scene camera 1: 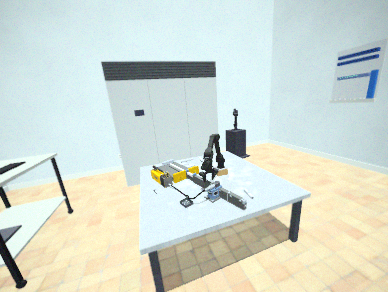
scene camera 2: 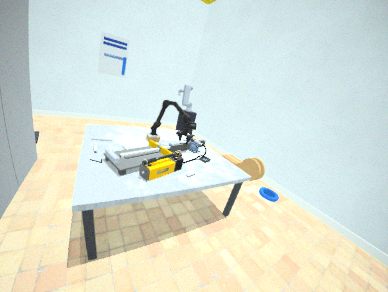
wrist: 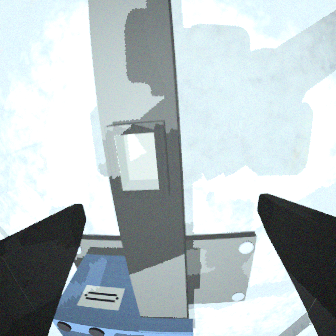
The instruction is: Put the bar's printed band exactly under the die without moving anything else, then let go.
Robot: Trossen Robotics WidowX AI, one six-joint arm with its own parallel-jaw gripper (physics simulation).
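Seen in the pictures: gripper, fingertip midpoint: (scene camera 1: 208, 181) (scene camera 2: 183, 142) (wrist: 171, 207); arm's base, link origin: (scene camera 1: 221, 167) (scene camera 2: 153, 134).
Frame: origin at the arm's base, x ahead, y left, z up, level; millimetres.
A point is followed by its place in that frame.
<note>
A long grey bar (scene camera 1: 233, 198) @[x 279, y 480, z -12 mm] (wrist: 156, 240) @[x 297, y 199, z 7 mm] runs beside and partly behind a blue housing (scene camera 1: 214, 192) @[x 346, y 339, z -7 mm] (scene camera 2: 195, 146) @[x 373, y 286, z -6 mm] (wrist: 107, 272) @[x 345, y 281, z -36 mm] with a small printed label. In the wrist view a raised rectangular block with a pale face (wrist: 141, 162) @[x 307, y 159, z 2 mm] sits on the bar. I cannot tell which part is the die, and the printed band is not clear. My gripper (scene camera 1: 208, 177) @[x 291, y 179, z 6 mm] (scene camera 2: 185, 139) @[x 291, y 179, z 6 mm] (wrist: 171, 207) @[x 291, y 179, z 6 mm] is open and empty above the bar, its fingers on either side of it in the wrist view, short of the housing.
A plate with pale bolts (wrist: 222, 275) @[x 231, y 297, z -60 mm] lies under the bar. A yellow unit (scene camera 1: 160, 176) @[x 625, y -155, z 28 mm] (scene camera 2: 160, 170) @[x 649, y -305, z -13 mm] stands beside a grey tray. A black cable runs from it toward a small dark box (scene camera 1: 186, 201) @[x 547, y 230, z -67 mm]. A thin pale rod (scene camera 1: 248, 194) @[x 103, y 465, z -55 mm] lies on the table (scene camera 1: 165, 225) @[x 777, y 377, z -68 mm].
</note>
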